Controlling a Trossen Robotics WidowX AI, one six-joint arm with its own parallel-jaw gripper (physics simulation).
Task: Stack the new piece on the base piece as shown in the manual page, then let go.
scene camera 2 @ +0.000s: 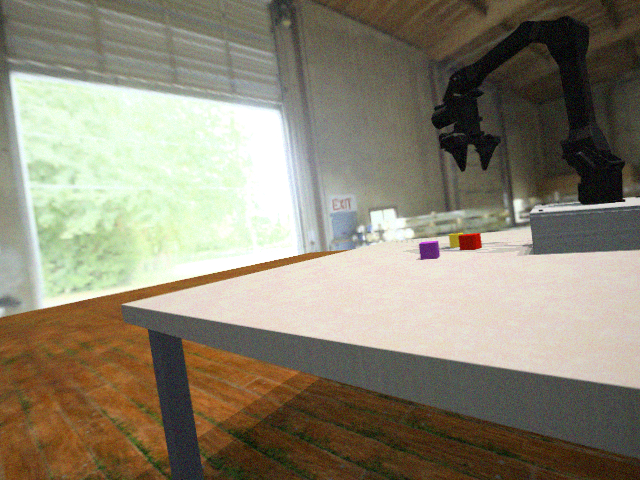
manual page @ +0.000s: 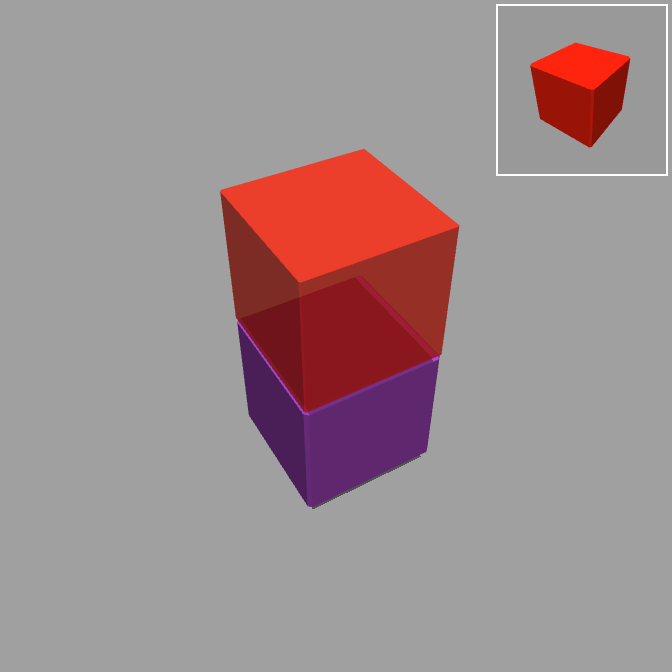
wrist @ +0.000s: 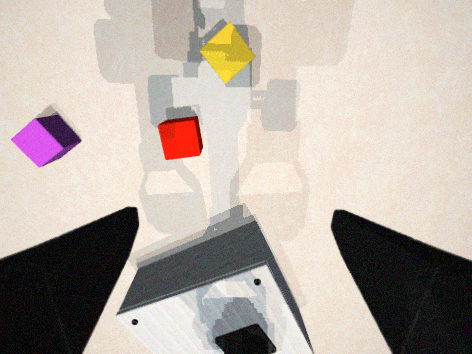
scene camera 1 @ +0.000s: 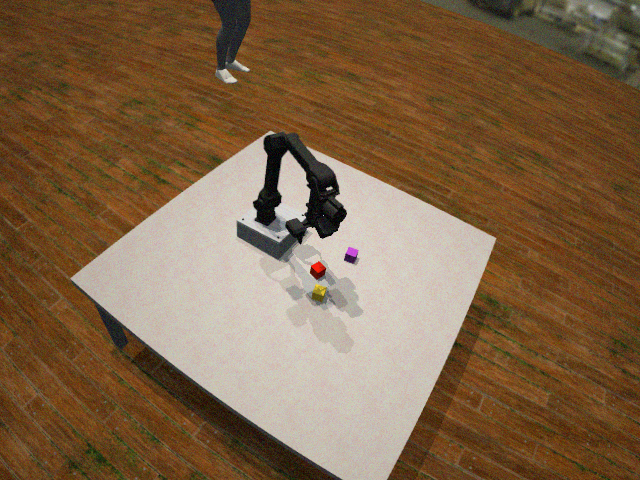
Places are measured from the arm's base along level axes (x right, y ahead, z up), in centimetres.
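Where they show: gripper, fingertip midpoint: [scene camera 2: 474,170] [wrist: 237,217] [scene camera 1: 311,239]; arm's base, link origin: [scene camera 2: 601,202] [wrist: 246,343] [scene camera 1: 265,219].
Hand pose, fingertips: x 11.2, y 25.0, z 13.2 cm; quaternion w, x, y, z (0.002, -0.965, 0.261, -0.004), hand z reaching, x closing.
Things, the pixels of their top centre, and the offset from my fingertips. Level surfaces: height alone.
- red cube, top centre: [wrist: 179,140] [scene camera 2: 469,234] [scene camera 1: 318,266] dz -17.8, dx -5.1, dy +2.5 cm
- yellow cube, top centre: [wrist: 227,53] [scene camera 2: 455,233] [scene camera 1: 319,289] dz -17.8, dx +4.1, dy +7.8 cm
- purple cube, top centre: [wrist: 36,144] [scene camera 2: 428,242] [scene camera 1: 352,251] dz -17.8, dx -19.3, dy +10.0 cm
- white table, surface height: dz -22.0 cm
A red cube [scene camera 1: 317,270] [scene camera 2: 469,241] [wrist: 180,138] sits on the table. A yellow cube [scene camera 1: 318,293] [scene camera 2: 454,240] [wrist: 227,53] sits near it, apart from it and turned at an angle. A purple cube [scene camera 1: 351,254] [scene camera 2: 429,250] [wrist: 40,141] stands apart from both; it is at the left in the wrist view. All three cubes rest on the table top, none on another. My gripper [scene camera 1: 312,238] [scene camera 2: 473,169] [wrist: 237,217] is open and empty, pointing down high above the table, near the robot's base. Which cube is the base piece I cannot tell.
The grey and white base block [scene camera 1: 258,239] [scene camera 2: 584,230] [wrist: 200,270] of the arm stands on the white table [scene camera 1: 217,320] [scene camera 2: 361,315], close to the cubes. The arm's shadow falls across the table around the red and yellow cubes. A person's legs [scene camera 1: 231,36] show beyond the table.
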